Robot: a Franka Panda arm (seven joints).
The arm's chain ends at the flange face. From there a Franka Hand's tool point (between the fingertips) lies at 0.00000 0.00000 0.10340 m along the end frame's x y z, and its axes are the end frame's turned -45 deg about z.
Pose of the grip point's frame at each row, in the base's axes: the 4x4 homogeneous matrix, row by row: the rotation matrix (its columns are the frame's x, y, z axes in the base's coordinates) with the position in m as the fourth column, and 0 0 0 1 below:
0.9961, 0.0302, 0.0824, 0.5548; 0.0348, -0.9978, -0.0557, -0.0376; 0.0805, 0.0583, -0.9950, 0.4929; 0, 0, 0, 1
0.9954, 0.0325, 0.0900, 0.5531; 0.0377, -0.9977, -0.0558, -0.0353; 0.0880, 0.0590, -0.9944, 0.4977; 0, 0, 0, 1
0.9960, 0.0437, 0.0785, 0.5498; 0.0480, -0.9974, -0.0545, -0.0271; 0.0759, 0.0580, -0.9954, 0.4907; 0, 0, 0, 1
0.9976, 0.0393, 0.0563, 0.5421; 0.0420, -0.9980, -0.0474, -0.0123; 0.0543, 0.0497, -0.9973, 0.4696; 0, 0, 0, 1
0.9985, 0.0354, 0.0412, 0.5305; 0.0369, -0.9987, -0.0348, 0.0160; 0.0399, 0.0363, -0.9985, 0.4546; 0, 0, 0, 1
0.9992, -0.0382, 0.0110, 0.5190; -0.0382, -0.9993, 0.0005, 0.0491; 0.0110, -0.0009, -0.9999, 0.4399; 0, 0, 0, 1
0.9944, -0.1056, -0.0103, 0.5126; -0.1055, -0.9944, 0.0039, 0.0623; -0.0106, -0.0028, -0.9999, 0.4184; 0, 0, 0, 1
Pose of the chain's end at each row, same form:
0.7257, -0.6830, 0.0824, 0.5463; -0.6809, -0.7302, -0.0557, -0.0318; 0.0981, -0.0157, -0.9950, 0.5958; 0, 0, 0, 1
0.7268, -0.6809, 0.0900, 0.5438; -0.6788, -0.7321, -0.0558, -0.0295; 0.1039, -0.0205, -0.9944, 0.6005; 0, 0, 0, 1
0.7352, -0.6734, 0.0785, 0.5417; -0.6713, -0.7392, -0.0545, -0.0215; 0.0947, -0.0127, -0.9954, 0.5936; 0, 0, 0, 1
0.7332, -0.6776, 0.0563, 0.5363; -0.6760, -0.7354, -0.0474, -0.0074; 0.0735, -0.0033, -0.9973, 0.5727; 0, 0, 0, 1
0.7311, -0.6810, 0.0412, 0.5262; -0.6801, -0.7323, -0.0348, 0.0196; 0.0539, -0.0025, -0.9985, 0.5578; 0, 0, 0, 1
0.6795, -0.7336, 0.0110, 0.5179; -0.7336, -0.6796, 0.0005, 0.0490; 0.0071, -0.0084, -0.9999, 0.5433; 0, 0, 0, 1
0.6285, -0.7778, -0.0103, 0.5137; -0.7777, -0.6285, 0.0039, 0.0619; -0.0095, 0.0055, -0.9999, 0.5218; 0, 0, 0, 1

